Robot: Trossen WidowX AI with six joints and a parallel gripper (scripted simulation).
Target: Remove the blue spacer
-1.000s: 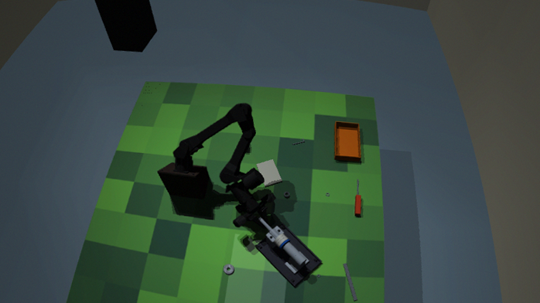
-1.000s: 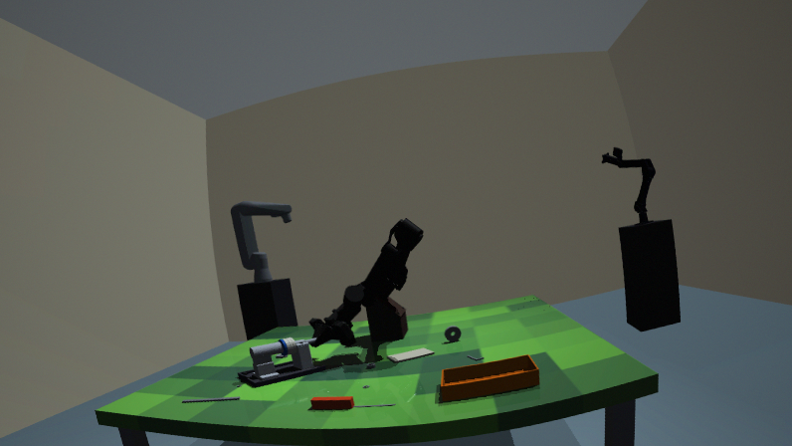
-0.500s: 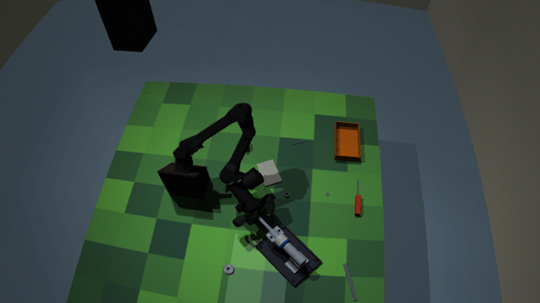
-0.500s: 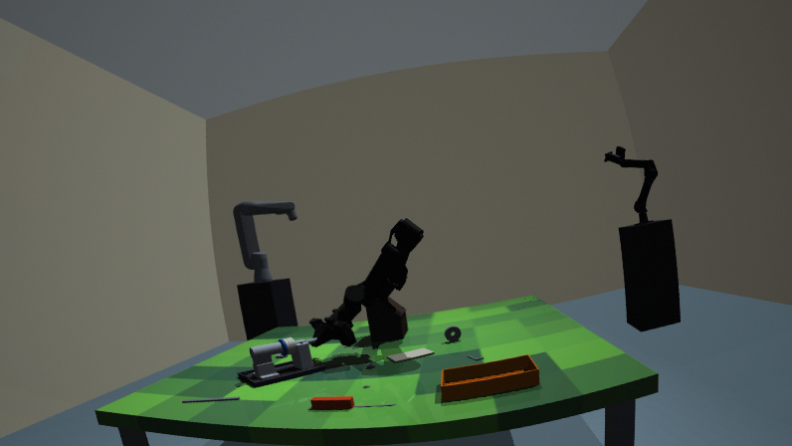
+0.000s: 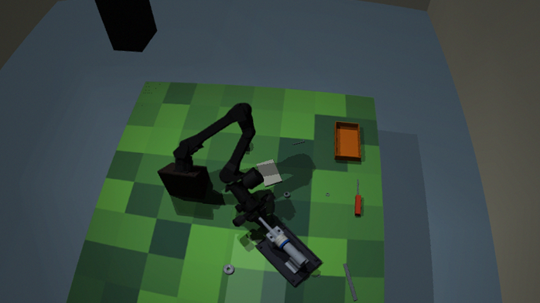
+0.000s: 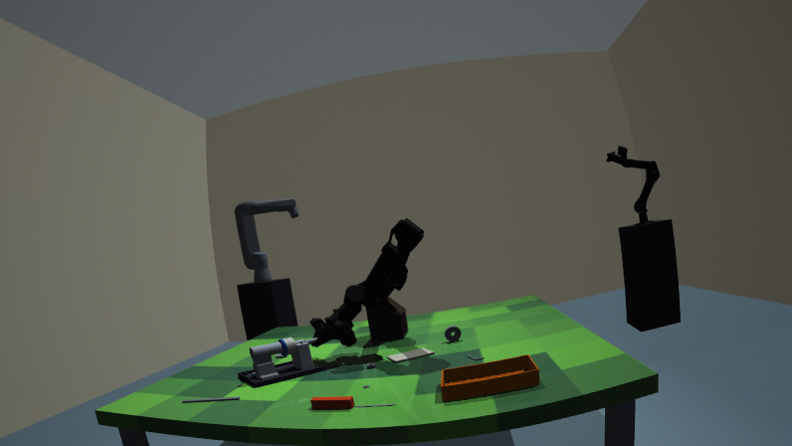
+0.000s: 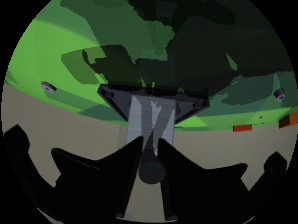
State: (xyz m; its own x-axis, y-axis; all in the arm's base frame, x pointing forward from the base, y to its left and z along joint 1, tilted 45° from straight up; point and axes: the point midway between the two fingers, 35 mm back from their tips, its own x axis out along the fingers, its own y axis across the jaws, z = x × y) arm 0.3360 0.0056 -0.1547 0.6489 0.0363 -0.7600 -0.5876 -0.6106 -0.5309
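The shaft is 30 mm ahead of my gripper tip, 20 mm to the right of it and 20 mm above it. Round my gripper tip: white plate (50 mm behind, 280 mm to the left, 60 mm below); then blue spacer (80 mm ahead, 60 mm to the right, 20 mm above); then red-handled screwdriver (360 mm ahead, 240 mm to the left, 60 mm below).
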